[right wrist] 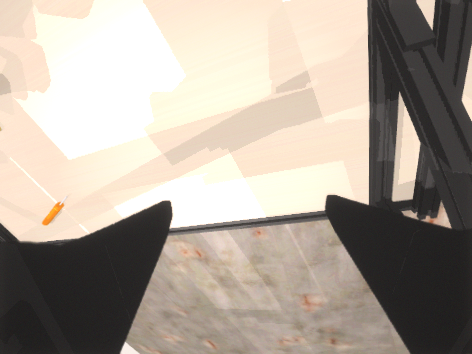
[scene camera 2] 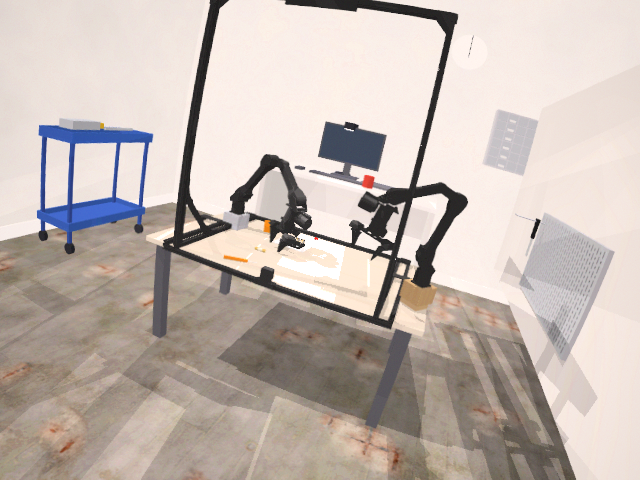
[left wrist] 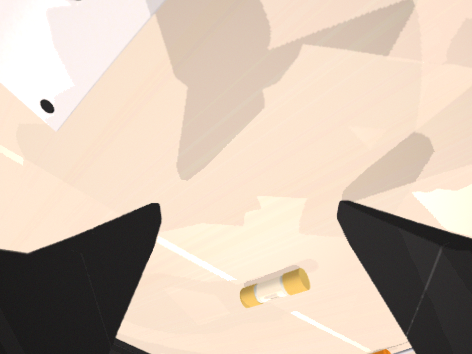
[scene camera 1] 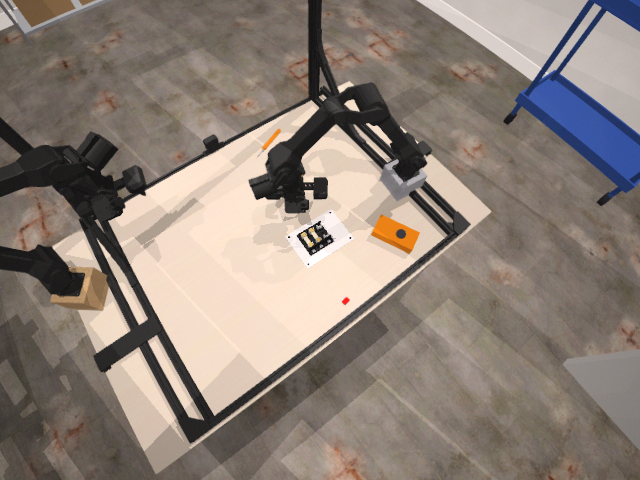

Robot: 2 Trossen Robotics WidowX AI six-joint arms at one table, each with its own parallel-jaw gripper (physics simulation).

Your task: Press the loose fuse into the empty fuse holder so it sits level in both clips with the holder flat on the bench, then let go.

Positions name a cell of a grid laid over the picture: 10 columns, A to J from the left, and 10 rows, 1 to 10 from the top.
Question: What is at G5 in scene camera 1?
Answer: An orange box.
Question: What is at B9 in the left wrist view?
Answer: My left gripper.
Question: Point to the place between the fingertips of my right gripper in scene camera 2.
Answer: At F6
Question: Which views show my right gripper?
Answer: The right wrist view, scene camera 2 and scene camera 1 only.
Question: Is my right gripper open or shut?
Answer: Open.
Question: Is my left gripper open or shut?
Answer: Open.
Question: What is my left gripper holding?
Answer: Nothing.
